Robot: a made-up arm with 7 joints. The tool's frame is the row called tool.
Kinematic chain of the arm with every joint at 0, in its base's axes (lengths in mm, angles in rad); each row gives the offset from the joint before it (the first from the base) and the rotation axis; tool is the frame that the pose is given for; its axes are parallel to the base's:
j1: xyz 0 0 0 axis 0 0.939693 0.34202
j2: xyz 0 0 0 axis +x
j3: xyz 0 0 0 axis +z
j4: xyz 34 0 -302.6 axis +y
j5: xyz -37.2 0 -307.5 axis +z
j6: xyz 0 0 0 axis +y
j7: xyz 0 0 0 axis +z
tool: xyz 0 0 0
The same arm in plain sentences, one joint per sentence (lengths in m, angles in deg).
The arm has seven revolute joints in a row. What follows holds with every joint at zero, and every direction is one of the base frame's. Joint 1 is mounted at the same point as the base frame's origin and rotates about the direction (0, 0.9397, 0.342). Joint 2 is mounted at the same point as joint 1 and rotates about +x. Joint 3 is mounted at the same point as joint 2 and rotates about +z. Joint 4 is mounted 0.034 m along +x and 0.3026 m along -z from joint 3 and rotates about +y. Joint 5 is mounted 0.0372 m along -x and 0.3075 m along -z from joint 4 and rotates about +z. Joint 6 is mounted at the same point as joint 5 and rotates about +y. Joint 7 is mounted at the same point as joint 6 and rotates about +z. The tool frame, which is the frame that the pose is given for, is mounted at the same point as joint 7; its axes are parallel to the base frame's.
